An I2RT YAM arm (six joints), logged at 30 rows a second.
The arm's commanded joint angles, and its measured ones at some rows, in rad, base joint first. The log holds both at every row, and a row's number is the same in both.
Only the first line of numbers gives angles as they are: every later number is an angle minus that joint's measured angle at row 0.
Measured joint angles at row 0: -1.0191 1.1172 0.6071 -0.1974 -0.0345 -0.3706
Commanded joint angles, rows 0 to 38: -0.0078 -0.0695 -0.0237 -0.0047 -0.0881 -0.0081; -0.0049 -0.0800 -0.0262 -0.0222 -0.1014 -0.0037; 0.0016 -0.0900 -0.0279 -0.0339 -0.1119 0.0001; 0.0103 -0.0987 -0.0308 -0.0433 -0.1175 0.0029; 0.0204 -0.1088 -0.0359 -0.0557 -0.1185 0.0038; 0.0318 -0.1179 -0.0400 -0.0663 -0.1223 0.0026; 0.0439 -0.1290 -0.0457 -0.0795 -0.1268 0.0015; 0.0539 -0.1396 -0.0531 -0.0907 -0.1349 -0.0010; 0.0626 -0.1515 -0.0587 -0.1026 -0.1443 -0.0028; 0.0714 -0.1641 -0.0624 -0.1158 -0.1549 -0.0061; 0.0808 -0.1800 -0.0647 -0.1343 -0.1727 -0.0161; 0.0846 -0.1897 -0.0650 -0.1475 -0.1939 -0.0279; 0.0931 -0.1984 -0.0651 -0.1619 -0.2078 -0.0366; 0.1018 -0.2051 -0.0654 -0.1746 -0.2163 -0.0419; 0.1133 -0.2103 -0.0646 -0.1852 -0.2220 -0.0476; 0.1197 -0.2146 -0.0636 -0.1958 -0.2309 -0.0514; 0.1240 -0.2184 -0.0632 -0.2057 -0.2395 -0.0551; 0.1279 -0.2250 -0.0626 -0.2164 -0.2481 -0.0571; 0.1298 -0.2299 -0.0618 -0.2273 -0.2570 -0.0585; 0.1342 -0.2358 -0.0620 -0.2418 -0.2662 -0.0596; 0.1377 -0.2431 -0.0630 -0.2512 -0.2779 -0.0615; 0.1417 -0.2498 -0.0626 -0.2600 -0.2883 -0.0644; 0.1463 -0.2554 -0.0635 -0.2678 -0.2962 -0.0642; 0.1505 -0.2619 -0.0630 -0.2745 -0.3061 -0.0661; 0.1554 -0.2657 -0.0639 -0.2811 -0.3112 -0.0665; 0.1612 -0.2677 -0.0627 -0.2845 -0.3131 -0.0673; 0.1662 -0.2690 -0.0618 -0.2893 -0.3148 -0.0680; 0.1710 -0.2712 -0.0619 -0.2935 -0.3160 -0.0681; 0.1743 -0.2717 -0.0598 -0.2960 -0.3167 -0.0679; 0.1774 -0.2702 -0.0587 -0.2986 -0.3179 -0.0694; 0.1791 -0.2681 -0.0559 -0.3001 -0.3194 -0.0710; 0.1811 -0.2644 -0.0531 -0.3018 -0.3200 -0.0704; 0.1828 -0.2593 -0.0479 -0.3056 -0.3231 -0.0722; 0.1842 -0.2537 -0.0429 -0.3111 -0.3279 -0.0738; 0.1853 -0.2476 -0.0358 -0.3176 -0.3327 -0.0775; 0.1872 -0.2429 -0.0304 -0.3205 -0.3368 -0.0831; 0.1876 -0.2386 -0.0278 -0.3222 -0.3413 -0.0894; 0.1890 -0.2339 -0.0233 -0.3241 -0.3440 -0.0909; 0.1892 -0.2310 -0.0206 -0.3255 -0.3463 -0.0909
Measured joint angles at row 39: 0.1762 -0.2457 -0.0538 -0.2983 -0.2899 -0.0710
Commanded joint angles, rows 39 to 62: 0.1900 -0.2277 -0.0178 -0.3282 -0.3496 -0.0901; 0.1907 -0.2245 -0.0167 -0.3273 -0.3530 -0.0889; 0.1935 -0.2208 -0.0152 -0.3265 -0.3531 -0.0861; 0.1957 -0.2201 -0.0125 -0.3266 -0.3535 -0.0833; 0.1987 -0.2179 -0.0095 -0.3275 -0.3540 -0.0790; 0.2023 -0.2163 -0.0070 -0.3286 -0.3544 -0.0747; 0.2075 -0.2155 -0.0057 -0.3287 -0.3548 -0.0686; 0.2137 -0.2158 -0.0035 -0.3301 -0.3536 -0.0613; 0.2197 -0.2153 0.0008 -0.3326 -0.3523 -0.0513; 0.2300 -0.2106 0.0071 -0.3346 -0.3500 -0.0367; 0.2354 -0.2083 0.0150 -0.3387 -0.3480 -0.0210; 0.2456 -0.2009 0.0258 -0.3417 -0.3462 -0.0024; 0.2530 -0.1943 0.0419 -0.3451 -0.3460 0.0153; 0.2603 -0.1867 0.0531 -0.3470 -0.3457 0.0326; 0.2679 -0.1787 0.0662 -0.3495 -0.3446 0.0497; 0.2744 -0.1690 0.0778 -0.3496 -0.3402 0.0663; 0.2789 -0.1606 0.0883 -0.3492 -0.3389 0.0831; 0.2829 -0.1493 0.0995 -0.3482 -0.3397 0.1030; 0.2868 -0.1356 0.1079 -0.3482 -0.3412 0.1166; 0.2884 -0.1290 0.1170 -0.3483 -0.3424 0.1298; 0.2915 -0.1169 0.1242 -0.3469 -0.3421 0.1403; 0.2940 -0.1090 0.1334 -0.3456 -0.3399 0.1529; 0.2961 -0.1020 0.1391 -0.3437 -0.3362 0.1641; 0.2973 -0.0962 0.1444 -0.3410 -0.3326 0.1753
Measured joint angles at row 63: 0.2872 -0.1114 0.0855 -0.3922 -0.3319 0.1034
